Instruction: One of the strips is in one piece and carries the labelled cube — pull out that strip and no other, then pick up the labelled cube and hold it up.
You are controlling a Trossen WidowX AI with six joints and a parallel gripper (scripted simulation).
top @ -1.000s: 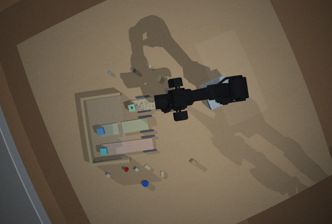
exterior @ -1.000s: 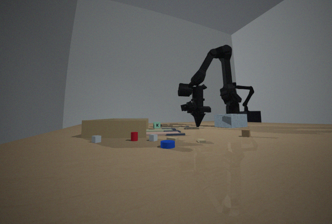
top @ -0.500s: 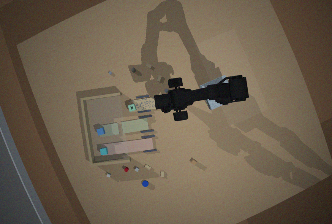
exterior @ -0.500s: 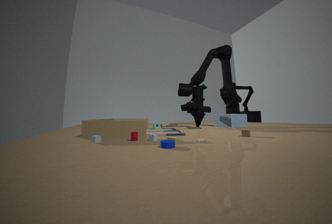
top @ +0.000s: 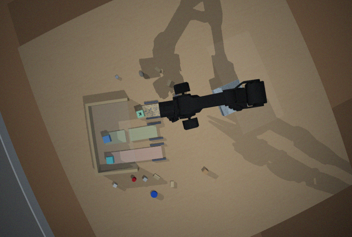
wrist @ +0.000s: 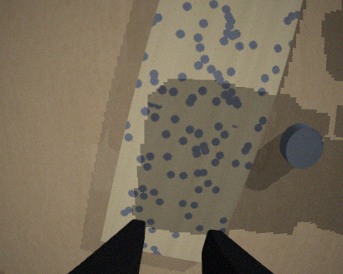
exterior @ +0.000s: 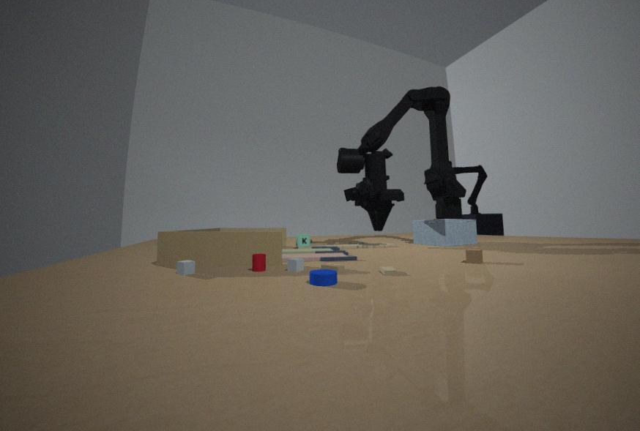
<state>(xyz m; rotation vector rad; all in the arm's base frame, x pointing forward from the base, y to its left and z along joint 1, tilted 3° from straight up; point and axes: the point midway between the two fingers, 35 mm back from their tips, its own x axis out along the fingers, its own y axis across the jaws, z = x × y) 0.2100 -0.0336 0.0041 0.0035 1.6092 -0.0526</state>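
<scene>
The labelled cube is 200 mm ahead of my gripper tip, 20 mm to the right of it and 20 mm below it. Round my gripper tip: red cylinder (320 mm ahead, 260 mm to the left, 30 mm below); then blue disc (250 mm ahead, 350 mm to the left, 40 mm below).
</scene>
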